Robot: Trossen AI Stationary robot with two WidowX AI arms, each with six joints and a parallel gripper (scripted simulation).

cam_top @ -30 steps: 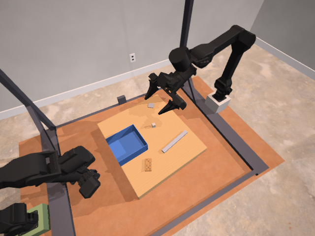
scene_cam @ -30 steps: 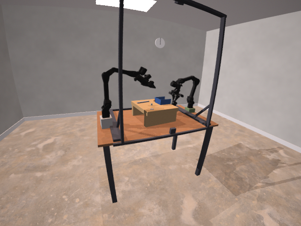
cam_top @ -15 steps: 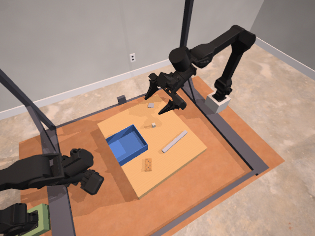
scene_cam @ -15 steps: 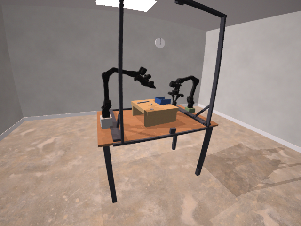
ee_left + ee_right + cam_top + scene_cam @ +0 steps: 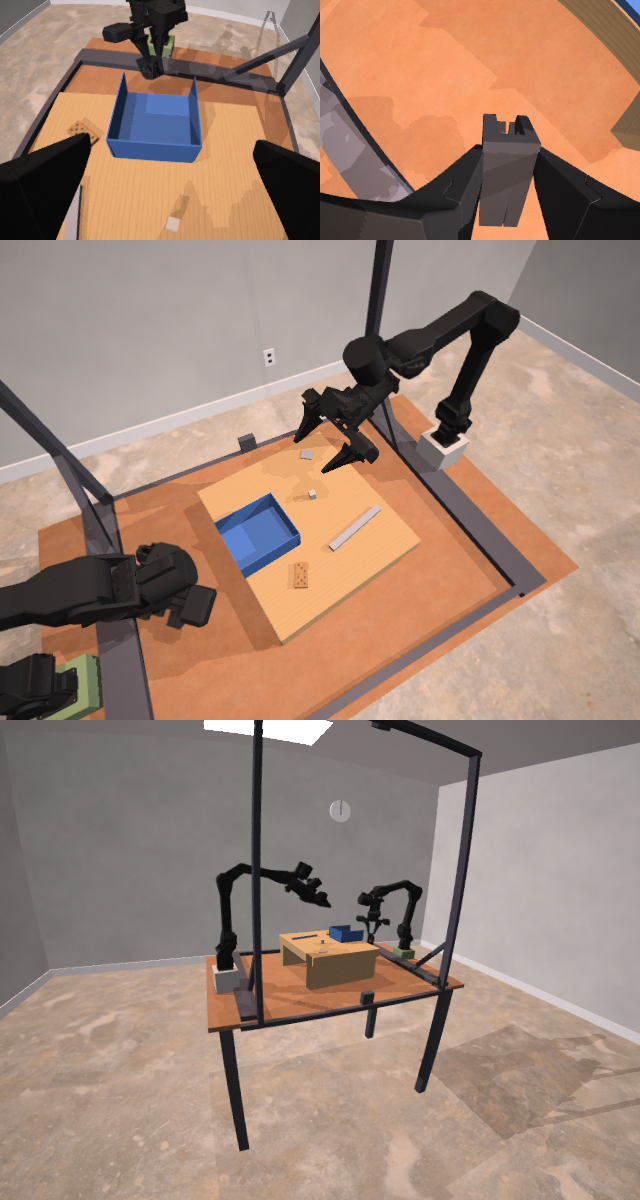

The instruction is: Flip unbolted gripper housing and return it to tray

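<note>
Now: right hand 60 mm above the gripper housing and 10 mm to the left of it. From my right hand the other things lie so: wooden platform (300 mm to the left, 90 mm below, 20 mm behind); blue tray (220 mm to the left, 20 mm below, 10 mm behind); small cube (350 mm to the left, 40 mm behind, 20 mm below).
</note>
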